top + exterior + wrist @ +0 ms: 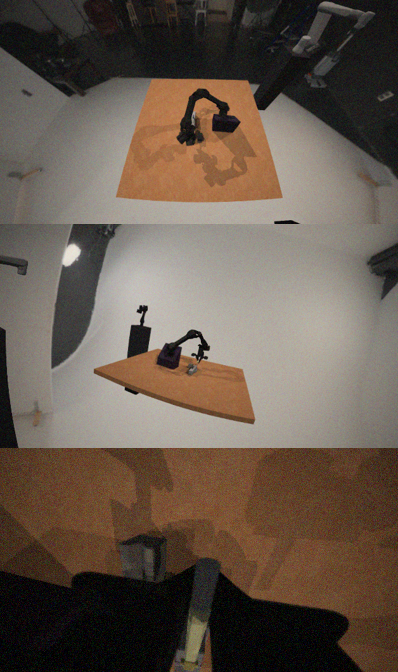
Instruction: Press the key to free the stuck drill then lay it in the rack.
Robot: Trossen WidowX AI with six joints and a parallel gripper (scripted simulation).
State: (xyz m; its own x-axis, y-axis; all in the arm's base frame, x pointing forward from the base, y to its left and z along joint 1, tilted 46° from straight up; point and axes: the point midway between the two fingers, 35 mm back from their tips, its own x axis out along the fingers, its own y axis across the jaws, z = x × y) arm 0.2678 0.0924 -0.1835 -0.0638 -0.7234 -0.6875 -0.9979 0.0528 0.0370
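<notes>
Right now my gripper tip is 40 mm to the left of the pale cylindrical drill and 30 mm below it. The rest, counted from my gripper tip: grey rack: 70 mm behind, 50 mm below, 30 mm to the right.
</notes>
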